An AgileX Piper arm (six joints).
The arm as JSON. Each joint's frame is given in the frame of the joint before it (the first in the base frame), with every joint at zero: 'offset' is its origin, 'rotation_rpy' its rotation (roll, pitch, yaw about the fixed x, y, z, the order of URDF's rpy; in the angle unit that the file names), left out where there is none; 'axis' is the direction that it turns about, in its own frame. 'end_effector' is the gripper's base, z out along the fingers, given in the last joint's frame.
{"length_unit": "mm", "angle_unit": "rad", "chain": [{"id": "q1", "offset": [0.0, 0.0, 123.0], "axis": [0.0, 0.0, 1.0]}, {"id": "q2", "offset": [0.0, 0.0, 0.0], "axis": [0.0, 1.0, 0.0]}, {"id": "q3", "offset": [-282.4, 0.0, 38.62], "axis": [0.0, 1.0, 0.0]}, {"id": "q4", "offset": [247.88, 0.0, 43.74], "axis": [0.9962, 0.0, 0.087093]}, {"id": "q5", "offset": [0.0, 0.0, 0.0], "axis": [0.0, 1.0, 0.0]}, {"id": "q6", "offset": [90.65, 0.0, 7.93], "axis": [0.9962, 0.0, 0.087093]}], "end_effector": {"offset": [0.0, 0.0, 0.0], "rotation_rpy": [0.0, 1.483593, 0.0]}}
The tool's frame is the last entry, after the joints.
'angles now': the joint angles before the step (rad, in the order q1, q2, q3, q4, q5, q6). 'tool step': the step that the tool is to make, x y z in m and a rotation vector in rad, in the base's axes. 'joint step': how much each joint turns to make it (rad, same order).
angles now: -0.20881, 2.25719, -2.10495, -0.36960, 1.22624, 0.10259
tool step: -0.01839, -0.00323, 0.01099, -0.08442, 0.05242, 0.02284
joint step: -0.00001, -0.07656, 0.10359, -0.08891, -0.00002, -0.01790
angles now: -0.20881, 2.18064, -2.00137, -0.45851, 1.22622, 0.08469
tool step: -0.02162, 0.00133, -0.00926, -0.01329, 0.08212, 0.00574
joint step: -0.00212, -0.06710, 0.15196, -0.03088, -0.00821, 0.00000
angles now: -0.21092, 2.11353, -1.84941, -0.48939, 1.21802, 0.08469
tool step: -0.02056, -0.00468, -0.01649, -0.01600, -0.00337, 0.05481
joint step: -0.02143, -0.07540, 0.19628, -0.03246, -0.14586, 0.00000
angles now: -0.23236, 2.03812, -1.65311, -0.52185, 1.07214, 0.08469
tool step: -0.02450, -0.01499, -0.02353, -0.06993, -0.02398, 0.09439
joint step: -0.04657, -0.06621, 0.22075, -0.12119, -0.22267, 0.02012
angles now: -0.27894, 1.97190, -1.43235, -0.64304, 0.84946, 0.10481
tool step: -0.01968, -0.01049, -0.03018, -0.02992, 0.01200, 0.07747
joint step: -0.04294, -0.01255, 0.15831, -0.11419, -0.16608, 0.03558
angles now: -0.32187, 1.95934, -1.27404, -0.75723, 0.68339, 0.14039
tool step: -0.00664, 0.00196, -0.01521, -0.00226, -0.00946, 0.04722
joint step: -0.00569, -0.00001, 0.07224, -0.06827, -0.08828, 0.04680
